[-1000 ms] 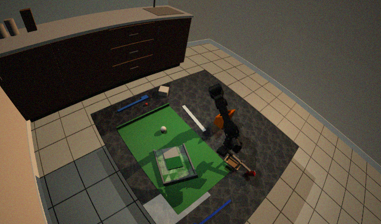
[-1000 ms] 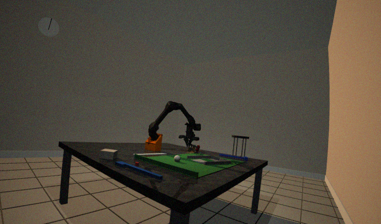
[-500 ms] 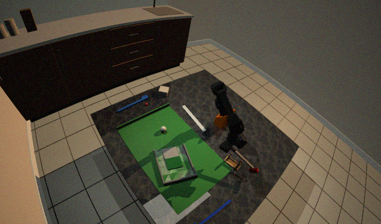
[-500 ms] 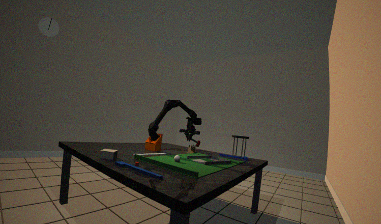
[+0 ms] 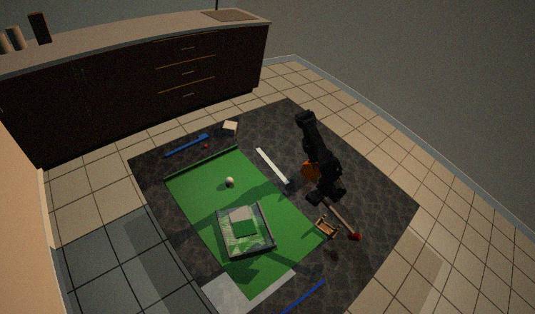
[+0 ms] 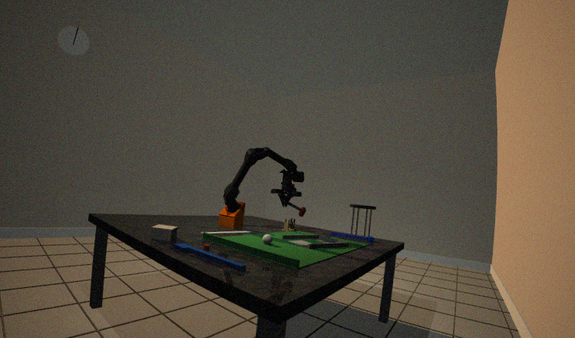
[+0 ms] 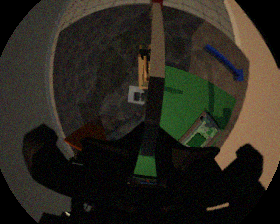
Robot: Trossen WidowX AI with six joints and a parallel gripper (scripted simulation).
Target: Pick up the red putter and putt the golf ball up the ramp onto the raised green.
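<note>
The white strip is 12 cm behind my gripper tip, 35 cm to the right of it and 15 cm below it. The rest, counted from my gripper tip: white golf ball 16 cm ahead, 41 cm to the right, 13 cm below; then small wooden rack 1 cm behind, 11 cm to the left, 12 cm below; then red putter 13 cm to the left.
</note>
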